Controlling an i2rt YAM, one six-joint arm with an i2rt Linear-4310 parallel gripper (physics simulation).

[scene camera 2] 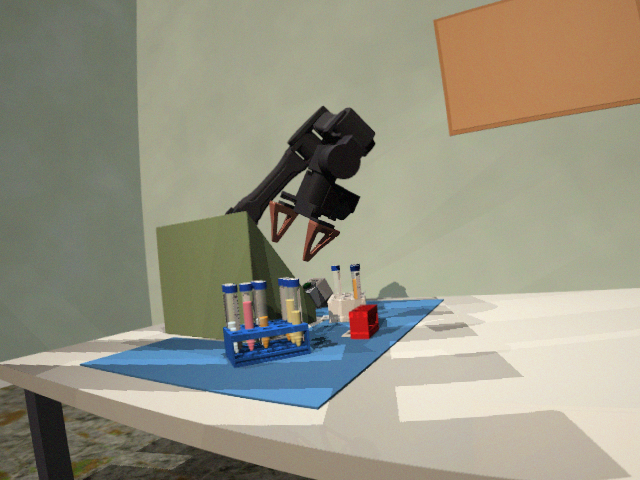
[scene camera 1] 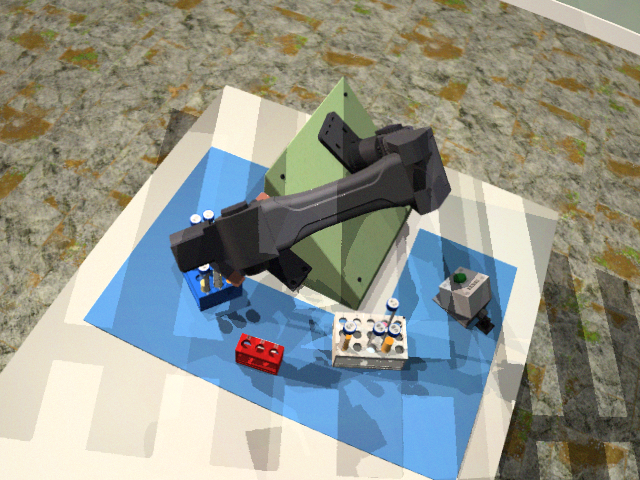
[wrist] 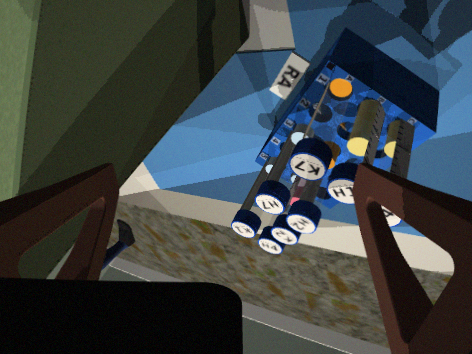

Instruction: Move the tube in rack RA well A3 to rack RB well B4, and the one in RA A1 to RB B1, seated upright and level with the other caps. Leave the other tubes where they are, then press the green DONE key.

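Seen in the pictures: gripper, between the fingertips: [scene camera 2: 289,251] [wrist: 235,176]; arm's base, origin of its link: [scene camera 2: 214,259] [scene camera 1: 355,158].
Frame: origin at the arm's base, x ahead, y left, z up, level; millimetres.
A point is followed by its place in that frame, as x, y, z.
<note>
The blue rack RA [scene camera 1: 222,298] {298, -146, -150} [scene camera 2: 271,355] {284, -226, -159} [wrist: 390,75] {299, -148, -146} holds several upright blue-capped tubes. In the wrist view, the orange-filled tube at A1 appears to carry cap K7 [wrist: 306,162] {272, -137, -43}; the white-filled one at about A3 appears to carry cap H7 [wrist: 270,198] {240, -170, -43}. The arm hides part of RA in the first scene view. The white rack [scene camera 1: 369,360] {316, 146, -155} [scene camera 2: 341,310] {293, 69, -141}, whose label is unreadable, holds several capped tubes. The green DONE key [scene camera 1: 459,277] {117, 260, -98} [scene camera 2: 307,285] {120, 256, -101} is on a grey box. My gripper [scene camera 2: 291,250] {265, -101, 4} [wrist: 235,176] {265, -101, 4} is open and empty, high above the caps of RA.
A small red rack [scene camera 1: 258,356] {397, -37, -118} [scene camera 2: 363,321] {392, -79, -135} stands between the blue and white racks on the blue mat [scene camera 1: 315,413] {441, 86, -168}. The large green block [scene camera 1: 320,170] {87, -45, 33} [scene camera 2: 201,279] {38, -94, -41} [wrist: 125,75] {193, -69, -32} stands beside RA, under the arm. Tube caps stick up well above both tube-holding racks.
</note>
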